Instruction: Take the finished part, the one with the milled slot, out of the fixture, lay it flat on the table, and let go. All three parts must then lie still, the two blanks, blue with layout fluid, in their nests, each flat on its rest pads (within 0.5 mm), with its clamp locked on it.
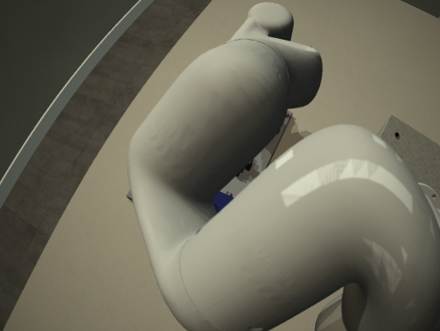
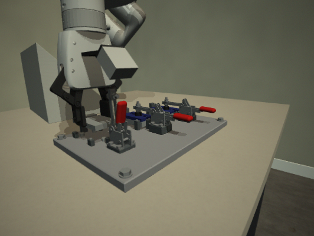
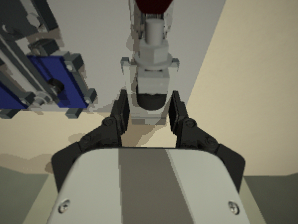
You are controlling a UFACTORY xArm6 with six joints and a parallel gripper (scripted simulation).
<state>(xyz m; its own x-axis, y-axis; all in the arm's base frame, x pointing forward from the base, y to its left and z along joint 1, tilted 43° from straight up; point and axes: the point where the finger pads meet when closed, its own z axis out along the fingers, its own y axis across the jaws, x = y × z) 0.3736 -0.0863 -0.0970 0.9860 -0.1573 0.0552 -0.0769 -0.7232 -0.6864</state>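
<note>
The grey fixture plate is 60 mm ahead of my hand, 110 mm to the left of it and 60 mm below it. Also, from my hand: blue blank: 20 mm ahead, 220 mm to the left, 40 mm below; grey finished part: 10 mm behind, 20 mm below.
</note>
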